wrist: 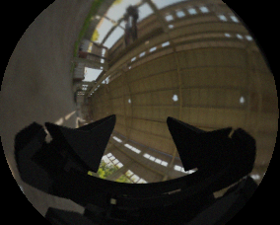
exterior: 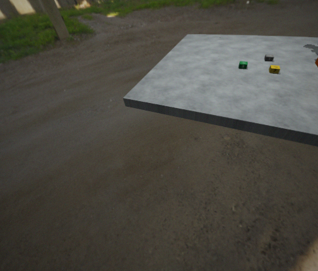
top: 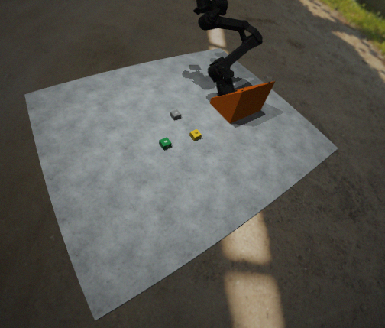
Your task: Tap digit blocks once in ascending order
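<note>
Now: the grey block 46 cm below my gripper tip, 36 cm to the left of it and 25 cm ahead of it. Also, from my gripper tip: green block 47 cm to the left, 46 cm below, 36 cm ahead; yellow block 48 cm to the left, 46 cm below, 24 cm ahead.
</note>
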